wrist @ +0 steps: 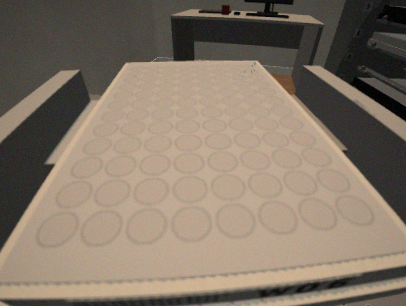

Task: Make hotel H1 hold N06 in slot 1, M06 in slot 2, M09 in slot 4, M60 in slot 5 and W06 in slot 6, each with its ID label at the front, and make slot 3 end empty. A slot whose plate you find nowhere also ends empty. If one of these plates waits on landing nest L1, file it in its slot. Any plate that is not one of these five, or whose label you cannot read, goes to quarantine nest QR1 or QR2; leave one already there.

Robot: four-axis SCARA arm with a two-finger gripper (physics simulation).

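Note:
My gripper (195,86) is shut on a pale well plate (192,142), with one finger along its left side and one along its right. The plate lies level and shows rows of round wells. The label on its near edge reads W06, partly cut off by the bottom of the view. A dark grey rack (353,37) with light and black ledges shows in part at the upper right, beyond the right finger. I cannot tell whether it is hotel H1, and no slot numbers can be read. Landing nest L1 and quarantine nests QR1 and QR2 cannot be made out.
A desk (240,29) stands at the back, with a monitor (267,7), a keyboard (267,15) and a small red object (225,9) on it. A brown surface (285,84) shows behind the plate's far right corner. A grey wall (75,35) is at the left.

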